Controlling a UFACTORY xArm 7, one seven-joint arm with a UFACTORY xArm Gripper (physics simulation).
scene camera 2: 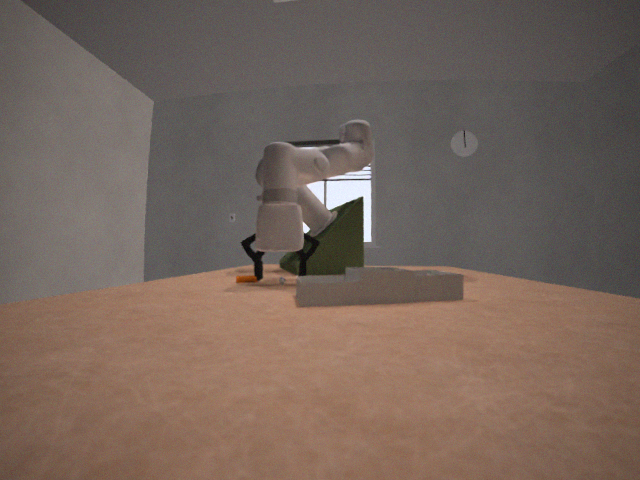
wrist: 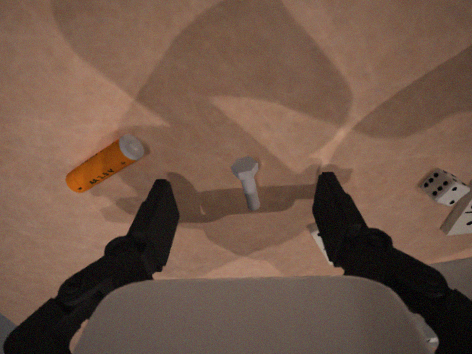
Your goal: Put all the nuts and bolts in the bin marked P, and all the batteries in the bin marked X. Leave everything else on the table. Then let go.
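Places are measured from the arm's base along level axes (x ahead, y left, z up), in centimetres.
Pixels of known places: gripper, fingertip midpoint: [scene camera 2: 280, 279] [wrist: 244, 194]; arm's base, origin of the base link: [scene camera 2: 324, 225].
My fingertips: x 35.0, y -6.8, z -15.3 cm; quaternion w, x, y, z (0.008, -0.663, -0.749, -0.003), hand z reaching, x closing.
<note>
For each thing: its top centre in the pictures, then the offset to it from my fingertips.
- grey bolt, middle of its top: [wrist: 250, 195] [scene camera 2: 282, 277] dx -0.2, dy +0.3, dz +0.3 cm
- orange AA battery, middle of its top: [wrist: 98, 171] [scene camera 2: 248, 275] dx -1.5, dy -8.1, dz +0.4 cm
- white die, middle of its top: [wrist: 453, 196] dx -1.0, dy +12.7, dz +0.6 cm
A grey bolt [scene camera 2: 282, 280] [wrist: 251, 194] lies on the table between the spread fingers, its hex head toward the top of the wrist view. My gripper [scene camera 2: 281, 275] [wrist: 244, 194] is open and empty, low over the table, with one finger on each side of the bolt. An orange AA battery [scene camera 2: 246, 279] [wrist: 102, 166] lies outside the left finger in the wrist view. The grey bins [scene camera 2: 379, 288] stand to the right of the gripper in the scene view. Their labels and insides are hidden there.
In the wrist view, a white die [wrist: 442, 186] lies at the right, beside a domino [wrist: 461, 222] at the frame edge. Another domino [wrist: 320, 241] is partly hidden by the right finger. The green wedge-shaped base [scene camera 2: 343, 242] stands behind the bins.
</note>
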